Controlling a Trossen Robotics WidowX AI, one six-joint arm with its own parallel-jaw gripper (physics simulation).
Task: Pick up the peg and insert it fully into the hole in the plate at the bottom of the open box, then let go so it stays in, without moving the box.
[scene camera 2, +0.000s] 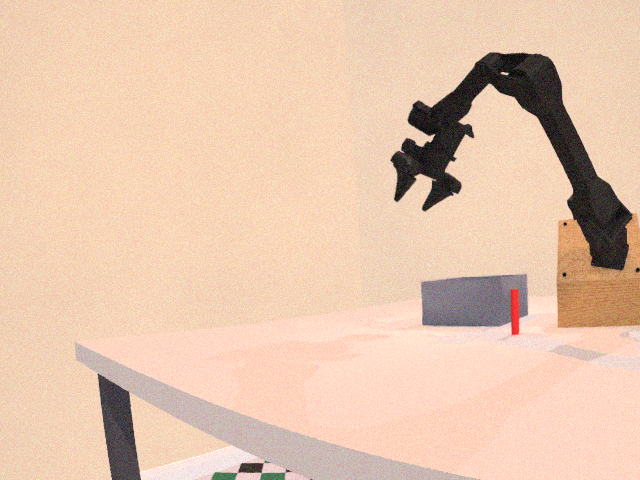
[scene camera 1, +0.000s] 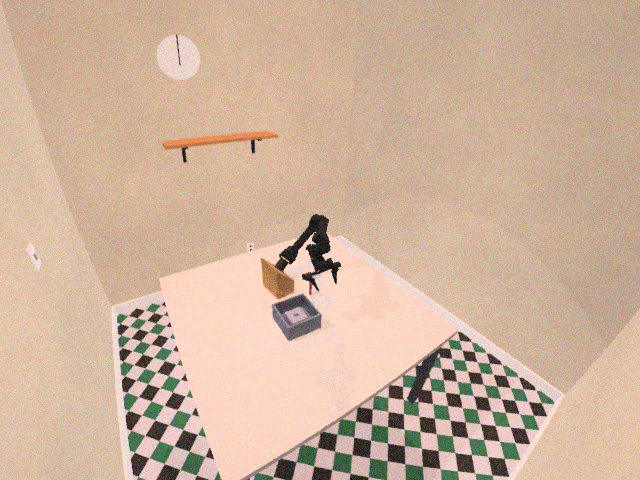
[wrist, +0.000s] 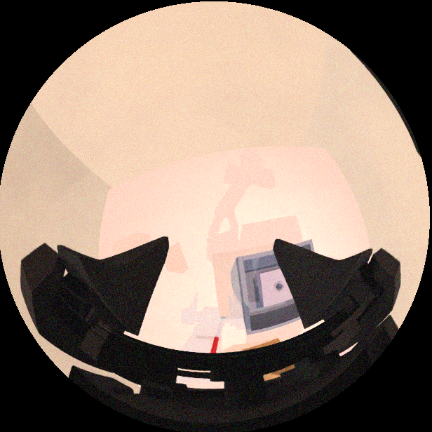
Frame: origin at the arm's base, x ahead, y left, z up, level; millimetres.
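Seen in the pictures: gripper, between the fingertips: (scene camera 2: 409, 206) (scene camera 1: 327, 288); arm's base, origin of its link: (scene camera 2: 610, 255) (scene camera 1: 278, 268).
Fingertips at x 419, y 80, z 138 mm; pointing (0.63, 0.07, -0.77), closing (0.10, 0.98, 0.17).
Pixels of each thing's top centre, then the offset from my fingertips to it. "spot": a spot on its surface instead. Level surfaces: height alone.
- red peg, centre of its top: (scene camera 2: 514, 289) (scene camera 1: 310, 283) dx -264, dy +55, dz -186 mm
- open grey-blue box, centre of its top: (scene camera 2: 476, 277) (scene camera 1: 296, 309) dx -95, dy -119, dz -168 mm
- pale plate, centre of its top: (scene camera 1: 296, 314) dx -95, dy -119, dz -205 mm
- round dark hole, a spot on its surface: (scene camera 1: 296, 314) spot: dx -105, dy -113, dz -217 mm
- table, height of its surface: dz -266 mm
The red peg (scene camera 1: 310, 287) (scene camera 2: 514, 312) (wrist: 215, 345) stands upright on the table beside the box; in the wrist view its lower part is cut off by the gripper body. The open grey-blue box (scene camera 1: 305, 329) (scene camera 2: 460, 303) (wrist: 275, 318) holds a pale plate (scene camera 1: 290, 318) (wrist: 270, 296) with a round dark hole (scene camera 1: 296, 314) (wrist: 279, 286). My gripper (scene camera 1: 326, 286) (scene camera 2: 410, 205) (wrist: 223, 244) is open and empty, tilted, high above the table and well above the peg. In the wrist view the right finger covers part of the box.
A wooden block (scene camera 1: 276, 280) (scene camera 2: 594, 304) stands at the arm's base, close to the box and peg. The table (scene camera 1: 258, 403) (scene camera 2: 310, 387) has its edge over a checkered floor. An orange shelf (scene camera 1: 222, 140) and a round white clock (scene camera 1: 178, 67) are on the wall.
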